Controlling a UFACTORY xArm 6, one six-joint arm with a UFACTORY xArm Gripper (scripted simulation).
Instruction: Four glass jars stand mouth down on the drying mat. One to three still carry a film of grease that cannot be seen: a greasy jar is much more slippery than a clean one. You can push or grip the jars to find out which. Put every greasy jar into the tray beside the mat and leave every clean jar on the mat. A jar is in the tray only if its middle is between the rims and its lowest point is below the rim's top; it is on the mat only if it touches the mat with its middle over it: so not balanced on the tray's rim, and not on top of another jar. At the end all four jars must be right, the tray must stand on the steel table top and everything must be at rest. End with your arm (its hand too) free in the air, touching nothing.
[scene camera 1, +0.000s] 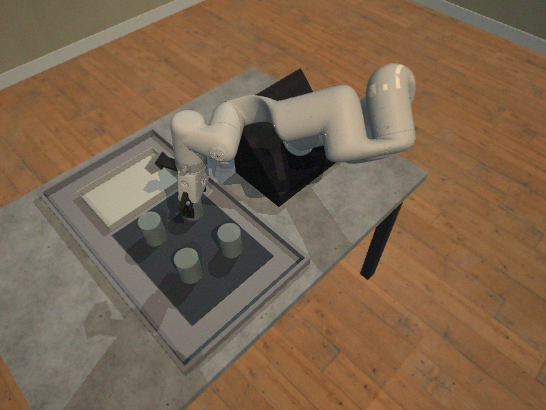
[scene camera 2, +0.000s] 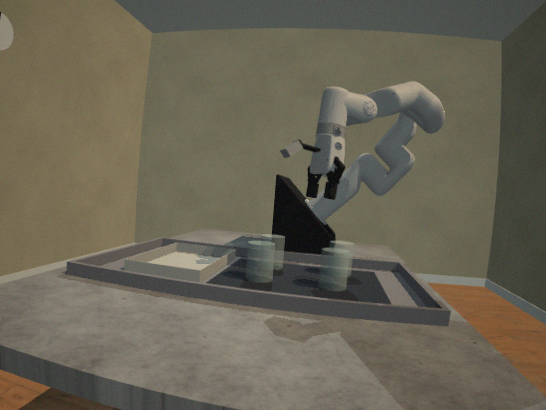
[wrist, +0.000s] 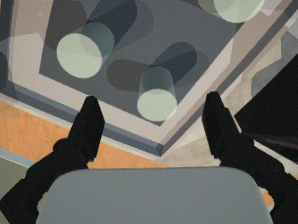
Labels:
My gripper shows in scene camera 1, in scene camera 2 and in the wrist view (152, 107). A cream tray shows in scene camera 1 and in scene camera 2; in the wrist view it is out of frame. One and the same spot on the cream tray: (scene camera 2: 198, 264) is (scene camera 1: 142, 192). The same spot on my gripper: (scene camera 2: 330, 191) is (scene camera 1: 184, 214).

